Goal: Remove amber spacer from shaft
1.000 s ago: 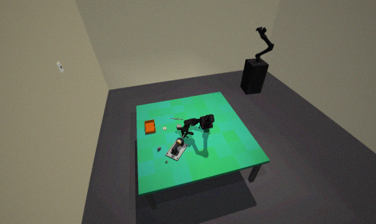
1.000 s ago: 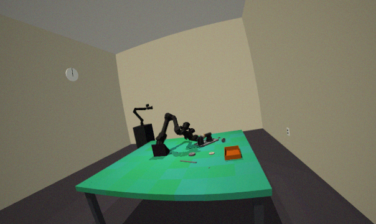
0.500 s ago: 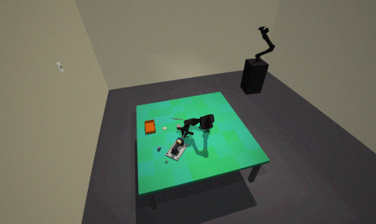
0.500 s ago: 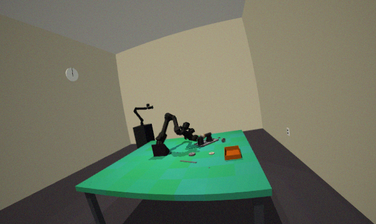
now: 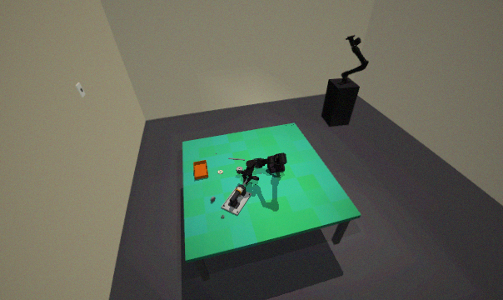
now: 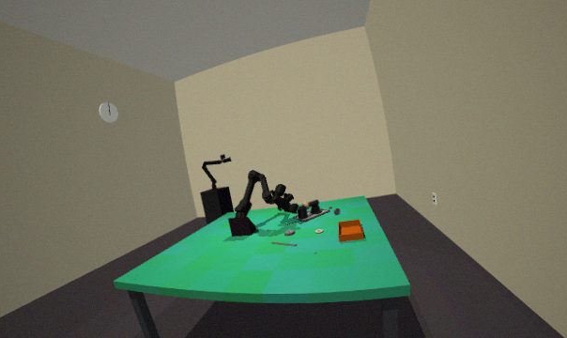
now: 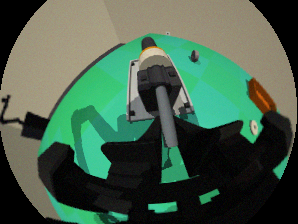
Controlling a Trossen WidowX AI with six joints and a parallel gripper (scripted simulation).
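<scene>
My gripper tip is 30 mm short of the grey shaft, 40 mm to the right of it and 20 mm below it. From my gripper tip the other things lie so: pale washer (200 mm ahead, 240 mm to the right, 50 mm below); grey disc (20 mm ahead, 240 mm to the right, 50 mm below); orange tray (370 mm ahead, 290 mm to the right, 50 mm below).
</scene>
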